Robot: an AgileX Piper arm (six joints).
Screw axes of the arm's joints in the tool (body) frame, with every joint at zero. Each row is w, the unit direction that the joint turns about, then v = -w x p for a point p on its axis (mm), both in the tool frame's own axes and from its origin. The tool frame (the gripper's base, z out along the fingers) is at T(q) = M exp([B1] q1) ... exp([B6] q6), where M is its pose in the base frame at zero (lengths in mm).
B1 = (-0.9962, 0, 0.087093, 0, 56.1, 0)
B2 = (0, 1, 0, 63.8, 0, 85)
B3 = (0, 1, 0, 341.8, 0, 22)
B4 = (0, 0, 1, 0, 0, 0)
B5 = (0, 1, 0, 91, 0, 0)
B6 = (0, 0, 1, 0, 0, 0)
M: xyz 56.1 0 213.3 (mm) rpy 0 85.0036 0 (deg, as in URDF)
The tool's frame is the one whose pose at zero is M.
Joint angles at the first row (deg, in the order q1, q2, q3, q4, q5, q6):
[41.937 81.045 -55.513 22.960 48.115 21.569]
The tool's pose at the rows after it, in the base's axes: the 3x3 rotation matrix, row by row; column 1 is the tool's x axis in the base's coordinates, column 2 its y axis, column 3 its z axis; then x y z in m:
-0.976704 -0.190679 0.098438; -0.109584 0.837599 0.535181; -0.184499 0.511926 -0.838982; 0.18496 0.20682 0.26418
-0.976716 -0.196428 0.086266; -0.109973 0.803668 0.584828; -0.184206 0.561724 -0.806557; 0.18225 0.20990 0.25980
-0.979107 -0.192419 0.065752; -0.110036 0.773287 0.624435; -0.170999 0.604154 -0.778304; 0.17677 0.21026 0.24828
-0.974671 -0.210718 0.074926; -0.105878 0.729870 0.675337; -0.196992 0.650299 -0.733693; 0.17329 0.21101 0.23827
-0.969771 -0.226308 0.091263; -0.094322 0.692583 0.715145; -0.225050 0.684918 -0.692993; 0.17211 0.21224 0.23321
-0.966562 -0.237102 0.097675; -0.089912 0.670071 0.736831; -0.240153 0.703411 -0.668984; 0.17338 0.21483 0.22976
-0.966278 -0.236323 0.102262; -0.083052 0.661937 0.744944; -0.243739 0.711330 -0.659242; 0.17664 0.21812 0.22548
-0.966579 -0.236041 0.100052; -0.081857 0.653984 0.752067; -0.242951 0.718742 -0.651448; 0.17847 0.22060 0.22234
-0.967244 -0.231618 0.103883; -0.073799 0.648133 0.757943; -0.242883 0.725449 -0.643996; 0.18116 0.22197 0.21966
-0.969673 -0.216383 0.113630; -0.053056 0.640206 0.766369; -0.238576 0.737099 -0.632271; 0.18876 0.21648 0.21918
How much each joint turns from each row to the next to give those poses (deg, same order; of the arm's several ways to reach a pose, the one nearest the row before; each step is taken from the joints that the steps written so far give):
[-0.001 0.000 0.036 4.700 -2.399 -4.394]
[0.000 0.001 1.738 5.690 -2.364 -4.685]
[0.001 -0.001 3.393 6.769 -2.610 -5.921]
[-0.001 0.000 3.464 8.855 -3.905 -9.235]
[0.000 0.112 2.096 7.888 -2.610 -8.108]
[0.000 0.770 0.683 5.223 -1.105 -5.512]
[0.000 1.327 0.000 3.226 -0.799 -3.245]
[0.001 0.975 -0.001 2.515 -0.188 -2.522]
[-0.235 0.841 0.000 2.308 -0.250 -2.213]
[-2.267 0.383 0.001 1.889 1.235 -2.258]

